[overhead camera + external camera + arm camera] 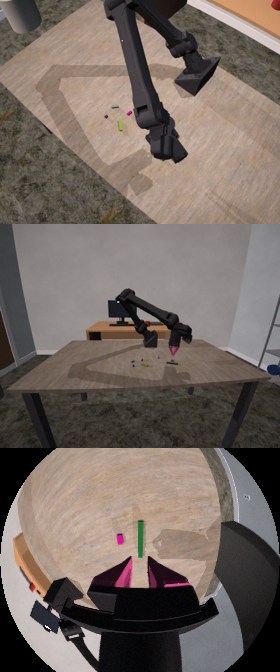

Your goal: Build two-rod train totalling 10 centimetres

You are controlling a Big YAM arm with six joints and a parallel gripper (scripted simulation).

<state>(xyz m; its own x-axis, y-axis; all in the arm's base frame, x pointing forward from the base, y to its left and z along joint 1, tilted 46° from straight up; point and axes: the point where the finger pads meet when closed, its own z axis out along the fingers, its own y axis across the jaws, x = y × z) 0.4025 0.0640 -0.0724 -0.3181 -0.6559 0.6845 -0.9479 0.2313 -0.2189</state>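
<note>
Now: the green rod 7 cm below my hand. Round my hand: blue rod 2 cm ahead, 27 cm to the right, 7 cm below; lime rod 1 cm ahead, 20 cm to the right, 7 cm below.
</note>
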